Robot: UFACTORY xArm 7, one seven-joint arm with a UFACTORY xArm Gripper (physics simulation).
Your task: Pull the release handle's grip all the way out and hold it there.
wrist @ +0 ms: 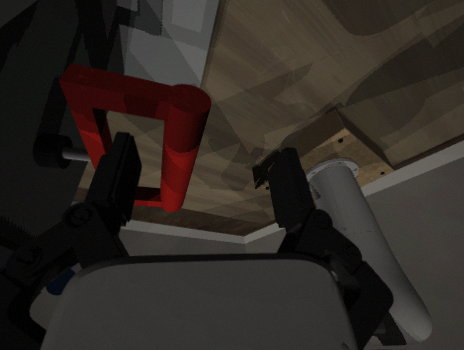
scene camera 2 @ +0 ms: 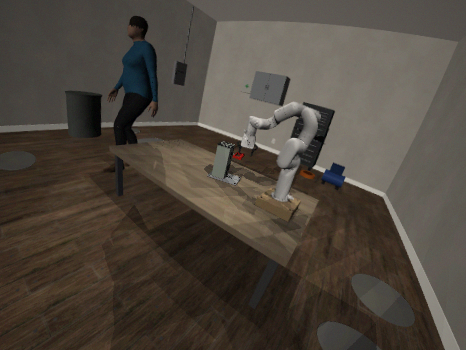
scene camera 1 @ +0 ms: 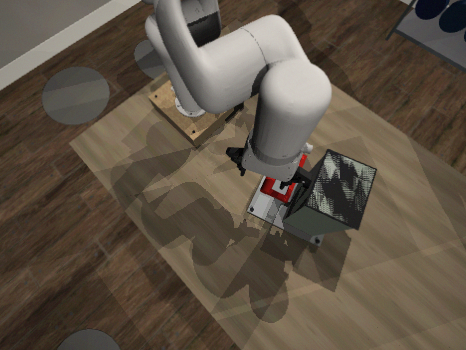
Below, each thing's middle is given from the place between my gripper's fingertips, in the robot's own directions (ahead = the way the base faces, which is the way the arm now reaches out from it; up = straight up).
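Base plate [scene camera 1: 268, 208], measured from my hand: 50 mm to the left of it, 110 mm ahead of it, 210 mm below it.
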